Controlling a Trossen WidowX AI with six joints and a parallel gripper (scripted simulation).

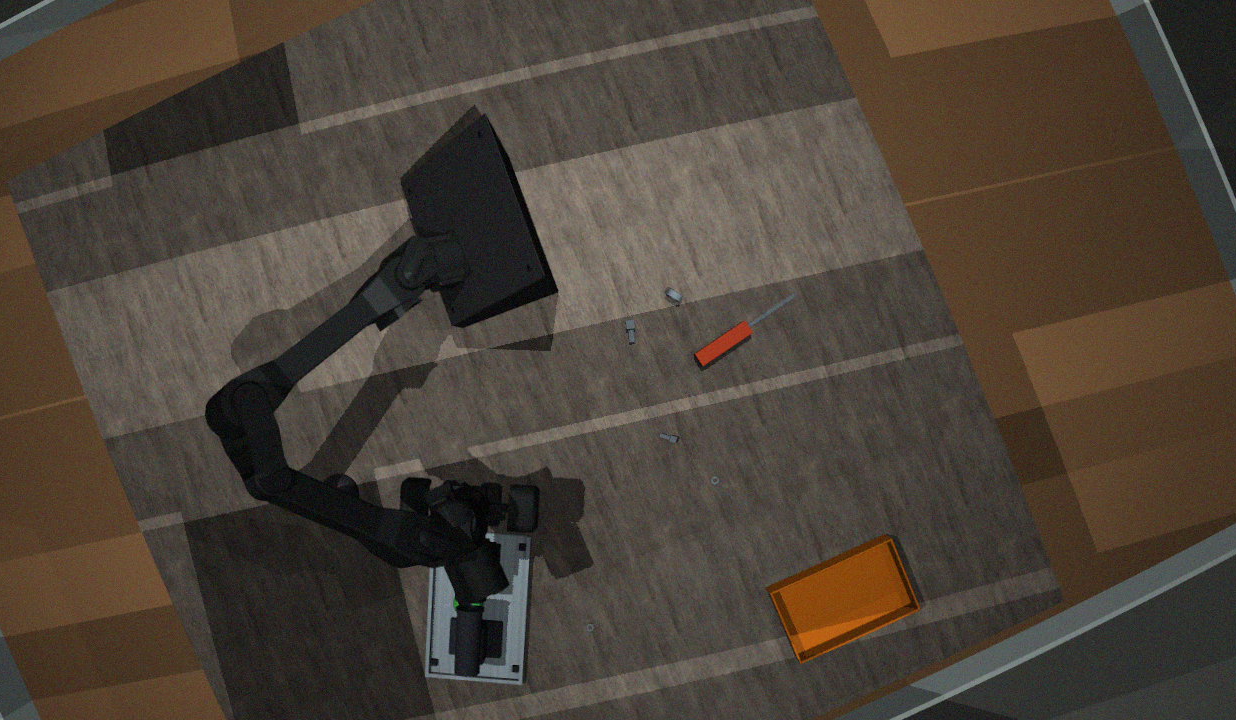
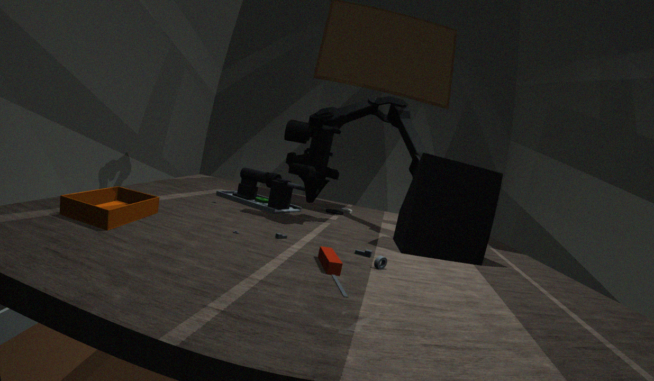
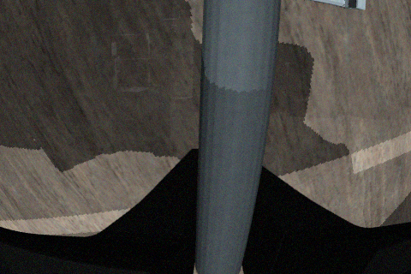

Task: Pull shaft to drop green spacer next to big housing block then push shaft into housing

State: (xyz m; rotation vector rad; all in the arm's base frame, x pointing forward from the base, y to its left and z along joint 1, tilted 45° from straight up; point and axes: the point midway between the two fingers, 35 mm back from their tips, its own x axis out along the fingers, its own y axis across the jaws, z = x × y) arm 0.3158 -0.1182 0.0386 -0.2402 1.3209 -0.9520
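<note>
Right now the grey shaft is 6 cm ahead of my gripper tip, 3 cm to the right of it and 3 cm above it. The rest, counted from my gripper tip: green spacer (15 cm ahead, 9 cm to the right, 3 cm below); then nut (16 cm behind, 38 cm to the left, 3 cm below); then dark round piece (8 cm behind, 21 cm to the right, 4 cm below).
</note>
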